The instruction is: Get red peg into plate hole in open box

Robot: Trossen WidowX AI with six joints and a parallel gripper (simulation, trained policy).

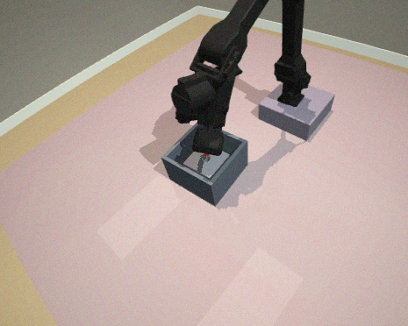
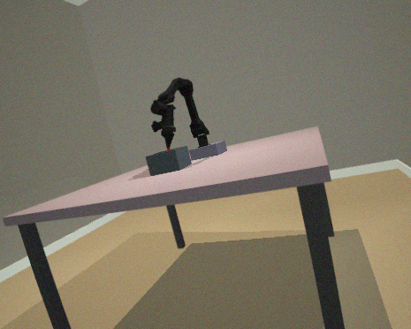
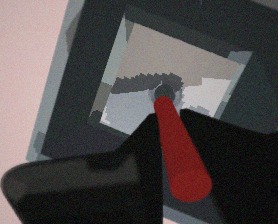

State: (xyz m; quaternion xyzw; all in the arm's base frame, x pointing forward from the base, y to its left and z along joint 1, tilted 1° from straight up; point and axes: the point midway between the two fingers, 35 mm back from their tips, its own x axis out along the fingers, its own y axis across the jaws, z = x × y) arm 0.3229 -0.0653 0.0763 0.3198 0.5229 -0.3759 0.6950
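Now: gripper tip 10 mm below the red peg. Round my gripper tip: grey box 80 mm below, 10 mm to the right; light grey plate 60 mm below, 10 mm to the right.
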